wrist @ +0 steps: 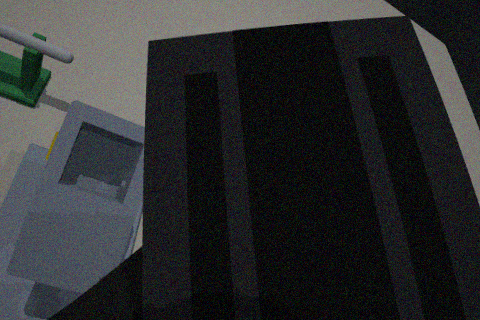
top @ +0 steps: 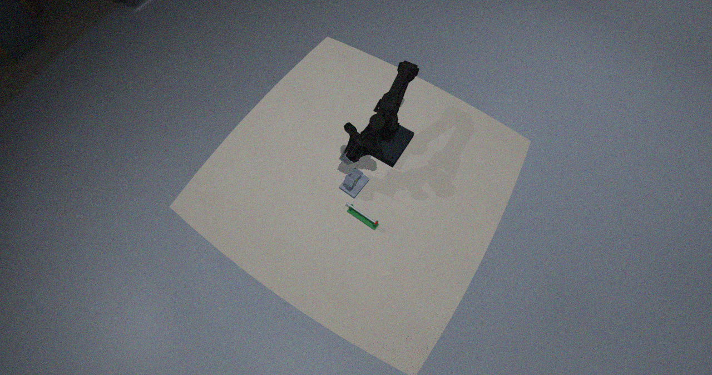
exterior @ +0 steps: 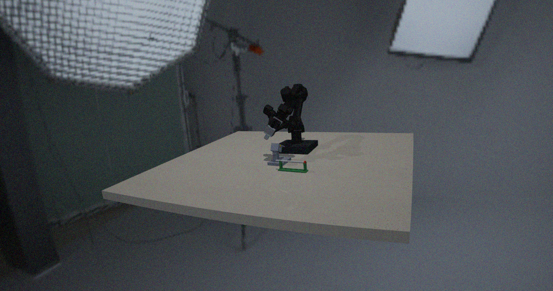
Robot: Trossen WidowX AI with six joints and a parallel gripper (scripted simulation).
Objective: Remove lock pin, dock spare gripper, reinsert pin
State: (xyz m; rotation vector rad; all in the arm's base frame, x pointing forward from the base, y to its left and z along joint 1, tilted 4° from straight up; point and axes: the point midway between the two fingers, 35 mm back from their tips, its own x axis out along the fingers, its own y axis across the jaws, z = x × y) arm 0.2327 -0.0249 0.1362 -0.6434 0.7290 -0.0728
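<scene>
The green rack lies 13 cm ahead of my gripper tip, 16 cm to the left of it and 14 cm below it. From my gripper tip the other things lie so: grey mount (3 cm ahead, 4 cm to the left, 12 cm below); spare gripper (1 cm behind).
</scene>
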